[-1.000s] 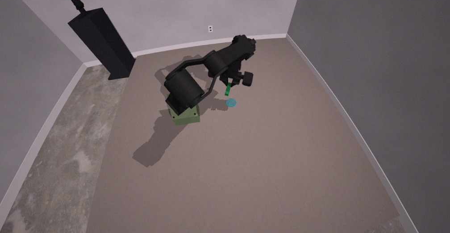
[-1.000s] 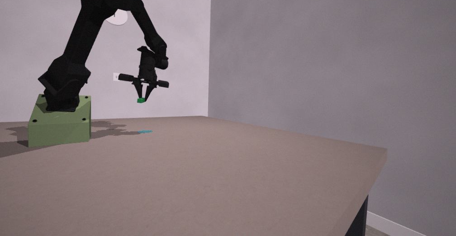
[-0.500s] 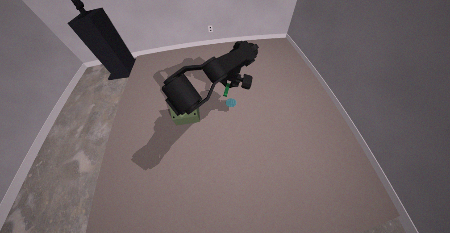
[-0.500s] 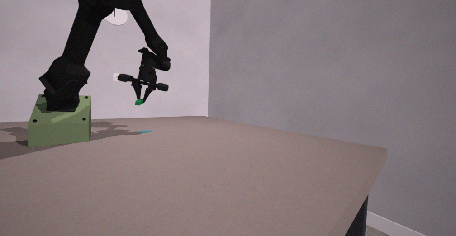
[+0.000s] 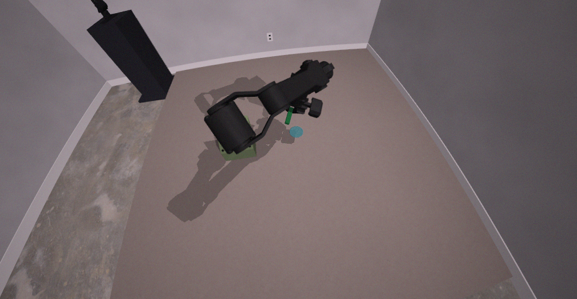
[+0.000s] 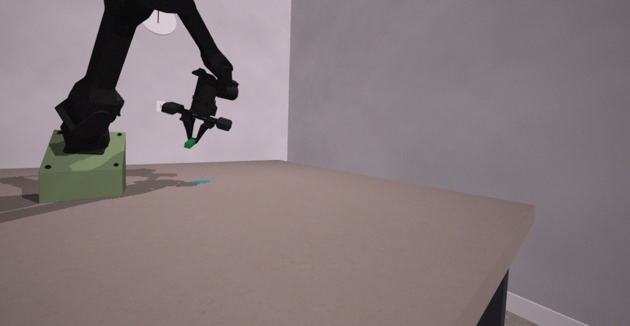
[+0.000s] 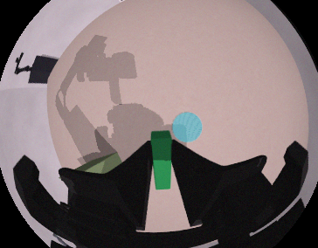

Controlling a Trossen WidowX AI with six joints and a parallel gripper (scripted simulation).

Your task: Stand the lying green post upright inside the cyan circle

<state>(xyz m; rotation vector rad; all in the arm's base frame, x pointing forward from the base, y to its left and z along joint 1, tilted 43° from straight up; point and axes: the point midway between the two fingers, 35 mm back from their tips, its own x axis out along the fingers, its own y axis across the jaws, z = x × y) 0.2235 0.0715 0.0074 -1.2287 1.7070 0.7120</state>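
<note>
The cyan circle lies 160 mm below my hand and 20 mm ahead of it. From my hand the other things lie so: green post 30 mm below, 10 mm to the right, 10 mm behind.
</note>
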